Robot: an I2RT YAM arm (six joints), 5 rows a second.
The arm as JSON. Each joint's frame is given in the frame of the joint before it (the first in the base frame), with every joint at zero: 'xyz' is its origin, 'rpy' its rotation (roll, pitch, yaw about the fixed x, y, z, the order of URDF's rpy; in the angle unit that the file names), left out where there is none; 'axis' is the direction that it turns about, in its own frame. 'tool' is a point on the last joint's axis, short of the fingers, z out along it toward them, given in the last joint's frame.
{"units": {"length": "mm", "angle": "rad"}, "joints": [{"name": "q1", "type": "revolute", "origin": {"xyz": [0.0, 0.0, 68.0], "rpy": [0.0, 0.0, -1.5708]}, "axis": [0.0, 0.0, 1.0]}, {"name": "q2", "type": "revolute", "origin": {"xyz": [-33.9, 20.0, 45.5], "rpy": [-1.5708, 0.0, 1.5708]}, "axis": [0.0, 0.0, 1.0]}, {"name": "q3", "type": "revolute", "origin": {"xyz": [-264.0, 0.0, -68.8], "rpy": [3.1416, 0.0, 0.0]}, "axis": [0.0, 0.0, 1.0]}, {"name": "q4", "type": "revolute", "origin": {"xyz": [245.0, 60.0, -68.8], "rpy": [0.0, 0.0, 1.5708]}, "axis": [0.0, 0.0, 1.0]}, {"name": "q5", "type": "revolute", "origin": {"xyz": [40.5, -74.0, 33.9], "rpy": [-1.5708, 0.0, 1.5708]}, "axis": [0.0, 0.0, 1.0]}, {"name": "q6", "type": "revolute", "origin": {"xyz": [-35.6, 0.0, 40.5], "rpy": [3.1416, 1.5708, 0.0]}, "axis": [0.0, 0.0, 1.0]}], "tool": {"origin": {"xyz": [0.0, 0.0, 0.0], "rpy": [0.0, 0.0, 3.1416]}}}
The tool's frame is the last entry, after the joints.
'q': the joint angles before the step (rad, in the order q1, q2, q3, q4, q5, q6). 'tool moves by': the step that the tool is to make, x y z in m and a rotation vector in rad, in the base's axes. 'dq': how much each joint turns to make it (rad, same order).
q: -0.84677 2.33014 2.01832 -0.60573 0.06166 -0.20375
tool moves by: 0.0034 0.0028 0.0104 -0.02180 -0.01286 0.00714
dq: 0.00880 -0.01230 0.01345 -0.00081 0.00489 -0.00174
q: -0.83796 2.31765 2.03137 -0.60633 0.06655 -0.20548
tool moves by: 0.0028 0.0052 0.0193 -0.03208 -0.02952 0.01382
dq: 0.01058 -0.03015 0.01307 0.00052 -0.00228 -0.00233
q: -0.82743 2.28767 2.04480 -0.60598 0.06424 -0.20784
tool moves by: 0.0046 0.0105 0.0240 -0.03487 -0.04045 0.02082
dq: 0.02011 -0.04200 0.00938 0.00151 -0.00462 0.00333
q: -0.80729 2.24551 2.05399 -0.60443 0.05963 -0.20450
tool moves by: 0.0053 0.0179 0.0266 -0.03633 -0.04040 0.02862
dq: 0.03215 -0.05786 -0.00552 0.00162 0.00031 0.00475
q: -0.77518 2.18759 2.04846 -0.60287 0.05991 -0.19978
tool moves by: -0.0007 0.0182 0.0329 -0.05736 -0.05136 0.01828
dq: 0.02618 -0.07453 -0.01170 0.01389 0.00992 0.00051
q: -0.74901 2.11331 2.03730 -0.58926 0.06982 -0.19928
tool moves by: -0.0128 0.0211 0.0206 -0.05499 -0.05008 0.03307
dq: 0.01350 -0.12294 -0.12717 0.07939 -0.01192 -0.01693
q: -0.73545 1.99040 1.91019 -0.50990 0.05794 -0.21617
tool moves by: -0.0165 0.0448 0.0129 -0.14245 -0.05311 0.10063
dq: 0.05153 -0.20570 -0.27397 0.20626 -0.00611 -0.08824
